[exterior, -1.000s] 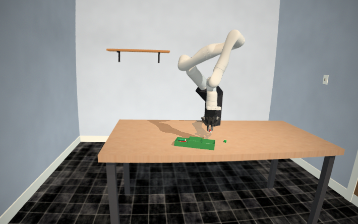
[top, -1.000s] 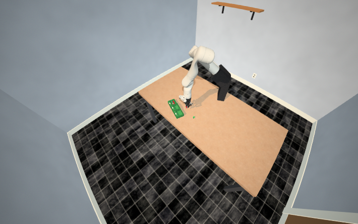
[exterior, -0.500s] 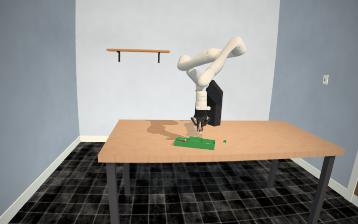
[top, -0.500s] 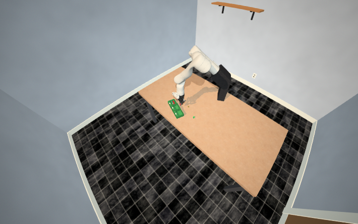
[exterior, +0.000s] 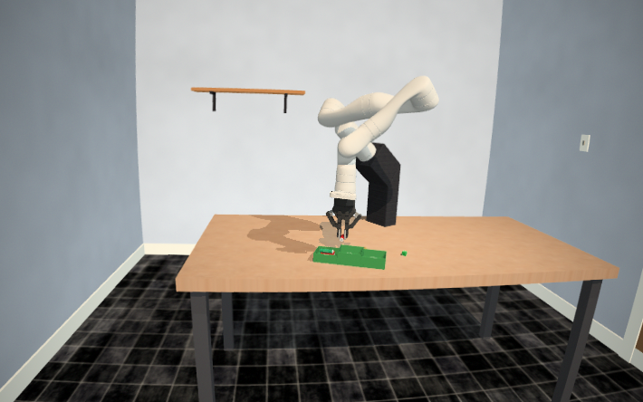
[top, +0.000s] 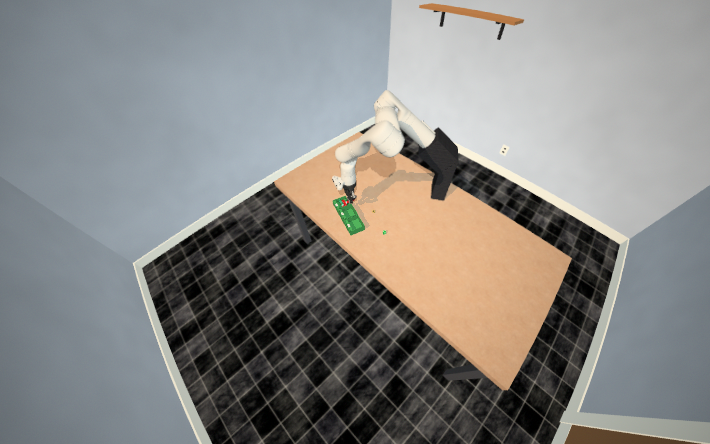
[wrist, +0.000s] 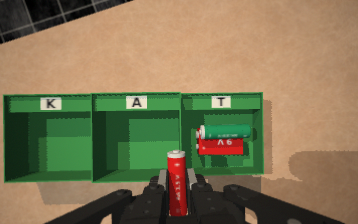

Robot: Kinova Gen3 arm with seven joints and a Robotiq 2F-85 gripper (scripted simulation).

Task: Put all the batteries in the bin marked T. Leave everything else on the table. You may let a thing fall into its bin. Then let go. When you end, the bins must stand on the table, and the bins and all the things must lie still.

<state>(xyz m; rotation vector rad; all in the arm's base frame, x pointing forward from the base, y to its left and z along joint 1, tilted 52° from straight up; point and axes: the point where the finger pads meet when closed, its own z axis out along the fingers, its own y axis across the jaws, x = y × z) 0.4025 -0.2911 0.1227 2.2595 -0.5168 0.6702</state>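
The green cylindrical battery is 60 mm to the right of my hand and 60 mm below it. The rest, counted from my hand: red battery: 20 mm below; joined green bins: 70 mm below, 50 mm ahead, 10 mm to the left; red 9 V battery: 70 mm below, 40 mm to the right.
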